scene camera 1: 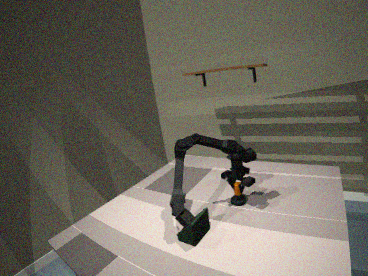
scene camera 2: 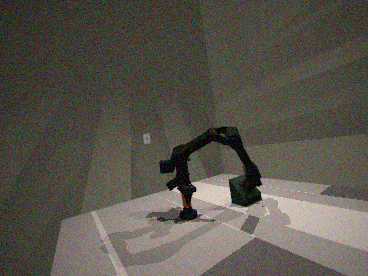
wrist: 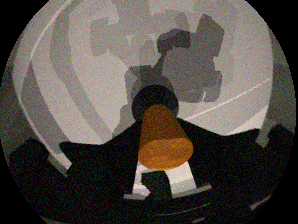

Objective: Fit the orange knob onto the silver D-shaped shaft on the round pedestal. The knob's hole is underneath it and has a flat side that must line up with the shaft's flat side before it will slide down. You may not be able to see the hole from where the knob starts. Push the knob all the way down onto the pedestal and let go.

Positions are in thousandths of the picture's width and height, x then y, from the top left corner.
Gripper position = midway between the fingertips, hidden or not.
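Note:
Orange knob (wrist: 552,650), held by my gripper (wrist: 532,542).

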